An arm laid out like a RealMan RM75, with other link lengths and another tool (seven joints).
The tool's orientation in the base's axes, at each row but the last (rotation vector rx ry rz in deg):
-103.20 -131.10 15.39
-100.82 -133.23 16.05
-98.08 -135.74 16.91
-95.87 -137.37 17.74
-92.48 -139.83 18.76
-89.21 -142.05 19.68
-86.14 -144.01 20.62
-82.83 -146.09 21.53
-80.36 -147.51 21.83
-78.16 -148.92 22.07
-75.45 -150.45 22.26
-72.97 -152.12 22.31
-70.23 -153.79 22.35
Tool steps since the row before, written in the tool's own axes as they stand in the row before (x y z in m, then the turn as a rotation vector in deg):
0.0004 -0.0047 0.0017 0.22 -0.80 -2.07
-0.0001 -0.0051 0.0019 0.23 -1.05 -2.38
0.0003 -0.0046 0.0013 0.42 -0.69 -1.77
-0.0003 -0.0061 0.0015 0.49 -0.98 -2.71
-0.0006 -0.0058 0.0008 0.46 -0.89 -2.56
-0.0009 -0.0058 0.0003 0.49 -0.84 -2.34
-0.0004 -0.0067 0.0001 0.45 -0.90 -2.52
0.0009 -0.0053 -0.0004 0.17 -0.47 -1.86
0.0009 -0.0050 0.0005 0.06 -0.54 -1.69
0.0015 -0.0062 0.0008 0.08 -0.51 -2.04
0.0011 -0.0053 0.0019 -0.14 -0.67 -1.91
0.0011 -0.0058 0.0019 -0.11 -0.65 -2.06
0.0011 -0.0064 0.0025 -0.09 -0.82 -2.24
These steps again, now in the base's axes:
-0.0050 -0.0007 -0.0003 -0.22 0.05 2.22
-0.0052 -0.0015 -0.0004 -0.36 0.00 2.59
-0.0046 -0.0012 0.0000 -0.26 0.26 1.91
-0.0058 -0.0024 0.0003 -0.28 0.28 2.90
-0.0051 -0.0028 0.0009 -0.23 0.28 2.72
-0.0047 -0.0033 0.0014 -0.27 0.31 2.50
-0.0054 -0.0034 0.0019 -0.25 0.26 2.69
-0.0047 -0.0018 0.0020 0.06 0.15 1.92
-0.0046 -0.0019 0.0011 0.01 0.00 1.78
-0.0059 -0.0023 0.0012 0.12 0.08 2.10
-0.0052 -0.0024 -0.0001 0.10 -0.21 2.02
-0.0055 -0.0029 0.0000 0.13 -0.15 2.15
-0.0059 -0.0036 -0.0004 0.04 -0.21 2.38

